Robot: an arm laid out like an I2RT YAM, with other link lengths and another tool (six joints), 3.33 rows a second.
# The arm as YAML. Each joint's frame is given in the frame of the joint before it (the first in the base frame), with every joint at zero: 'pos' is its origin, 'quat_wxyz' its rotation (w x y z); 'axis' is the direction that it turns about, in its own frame. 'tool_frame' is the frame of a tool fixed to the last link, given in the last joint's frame.
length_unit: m
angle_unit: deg
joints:
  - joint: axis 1
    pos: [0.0, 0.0, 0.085]
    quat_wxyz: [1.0, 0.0, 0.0, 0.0]
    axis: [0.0, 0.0, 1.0]
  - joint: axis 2
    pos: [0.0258, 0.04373, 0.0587]
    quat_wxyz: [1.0, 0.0, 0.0, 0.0]
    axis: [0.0, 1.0, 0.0]
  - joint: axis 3
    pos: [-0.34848, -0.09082, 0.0]
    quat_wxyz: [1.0, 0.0, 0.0, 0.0]
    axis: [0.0, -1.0, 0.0]
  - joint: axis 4
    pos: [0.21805, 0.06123, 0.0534]
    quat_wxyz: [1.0, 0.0, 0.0, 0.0]
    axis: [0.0, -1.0, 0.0]
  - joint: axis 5
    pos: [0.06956, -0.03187, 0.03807]
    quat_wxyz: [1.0, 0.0, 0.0, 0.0]
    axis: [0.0, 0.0, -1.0]
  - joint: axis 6
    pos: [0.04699, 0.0, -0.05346]
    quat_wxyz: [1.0, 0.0, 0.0, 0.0]
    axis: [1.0, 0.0, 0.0]
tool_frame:
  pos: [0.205, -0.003, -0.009]
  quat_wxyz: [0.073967, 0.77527, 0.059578, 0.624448]
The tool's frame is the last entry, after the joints.
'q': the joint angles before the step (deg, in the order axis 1, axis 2, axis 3, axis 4, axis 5, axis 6). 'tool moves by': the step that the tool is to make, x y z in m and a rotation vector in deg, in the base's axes. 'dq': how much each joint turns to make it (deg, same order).
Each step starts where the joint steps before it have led.
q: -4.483 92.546 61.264 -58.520 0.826 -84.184
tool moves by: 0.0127 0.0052 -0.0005 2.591 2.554 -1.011
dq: -0.944 4.584 4.906 -3.090 -2.361 0.019
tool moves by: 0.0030 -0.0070 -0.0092 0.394 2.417 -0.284
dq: -1.531 3.395 1.376 -0.461 -0.048 -1.254
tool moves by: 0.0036 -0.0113 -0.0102 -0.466 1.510 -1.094
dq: -1.649 2.786 0.641 0.702 0.719 -0.485
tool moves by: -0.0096 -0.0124 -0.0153 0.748 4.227 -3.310
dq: -3.058 3.995 0.253 -0.546 -0.031 0.252
